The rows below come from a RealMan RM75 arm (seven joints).
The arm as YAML. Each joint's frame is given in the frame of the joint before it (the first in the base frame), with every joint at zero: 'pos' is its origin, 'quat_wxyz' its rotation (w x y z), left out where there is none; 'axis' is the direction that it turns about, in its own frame. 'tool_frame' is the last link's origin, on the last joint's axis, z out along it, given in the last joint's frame.
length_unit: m
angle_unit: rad
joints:
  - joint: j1
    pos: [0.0, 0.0, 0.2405]
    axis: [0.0, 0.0, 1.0]
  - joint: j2
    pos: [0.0, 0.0, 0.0]
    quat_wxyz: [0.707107, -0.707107, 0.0, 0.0]
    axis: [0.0, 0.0, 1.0]
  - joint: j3
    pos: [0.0, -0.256, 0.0]
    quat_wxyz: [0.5, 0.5, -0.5, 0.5]
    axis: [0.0, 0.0, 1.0]
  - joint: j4
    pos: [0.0, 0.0, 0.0]
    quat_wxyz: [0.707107, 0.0, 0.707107, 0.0]
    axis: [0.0, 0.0, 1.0]
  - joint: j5
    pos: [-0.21, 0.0, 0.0]
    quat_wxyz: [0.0, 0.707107, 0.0, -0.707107]
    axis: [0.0, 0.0, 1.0]
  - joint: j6
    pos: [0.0, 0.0, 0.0]
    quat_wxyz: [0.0, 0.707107, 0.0, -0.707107]
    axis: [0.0, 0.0, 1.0]
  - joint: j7
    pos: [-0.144, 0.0, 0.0]
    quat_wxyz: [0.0, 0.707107, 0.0, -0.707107]
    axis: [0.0, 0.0, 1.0]
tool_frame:
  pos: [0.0, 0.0, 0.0]
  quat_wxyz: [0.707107, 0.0, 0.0, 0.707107]
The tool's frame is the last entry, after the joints.
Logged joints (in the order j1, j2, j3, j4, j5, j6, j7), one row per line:
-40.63, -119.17, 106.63, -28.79, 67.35, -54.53, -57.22
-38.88, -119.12, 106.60, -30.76, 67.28, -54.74, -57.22
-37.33, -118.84, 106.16, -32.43, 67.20, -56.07, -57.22
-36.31, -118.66, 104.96, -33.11, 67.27, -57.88, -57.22
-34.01, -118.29, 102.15, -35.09, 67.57, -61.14, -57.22
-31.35, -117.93, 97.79, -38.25, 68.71, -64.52, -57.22
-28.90, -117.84, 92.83, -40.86, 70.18, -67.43, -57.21
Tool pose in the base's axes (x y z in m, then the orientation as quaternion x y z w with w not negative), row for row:
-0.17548, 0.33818, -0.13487, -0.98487, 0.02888, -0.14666, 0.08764
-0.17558, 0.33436, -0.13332, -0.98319, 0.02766, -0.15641, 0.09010
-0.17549, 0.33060, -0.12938, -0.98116, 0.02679, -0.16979, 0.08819
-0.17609, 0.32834, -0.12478, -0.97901, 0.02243, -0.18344, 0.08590
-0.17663, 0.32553, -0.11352, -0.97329, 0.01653, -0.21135, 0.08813
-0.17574, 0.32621, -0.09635, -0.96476, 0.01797, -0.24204, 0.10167
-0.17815, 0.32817, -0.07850, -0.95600, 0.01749, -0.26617, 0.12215
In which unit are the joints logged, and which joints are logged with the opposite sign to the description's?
The joints are logged in degrees. Opposite sign: j4, j6.
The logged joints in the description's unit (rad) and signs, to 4 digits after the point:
-0.7091, -2.0799, 1.8610, 0.5025, 1.1755, 0.9517, -0.9987
-0.6786, -2.0790, 1.8605, 0.5369, 1.1743, 0.9554, -0.9987
-0.6515, -2.0741, 1.8528, 0.5660, 1.1729, 0.9786, -0.9987
-0.6337, -2.0710, 1.8319, 0.5779, 1.1741, 1.0102, -0.9987
-0.5936, -2.0645, 1.7829, 0.6124, 1.1793, 1.0671, -0.9987
-0.5472, -2.0583, 1.7068, 0.6676, 1.1992, 1.1261, -0.9987
-0.5044, -2.0567, 1.6202, 0.7131, 1.2249, 1.1769, -0.9985

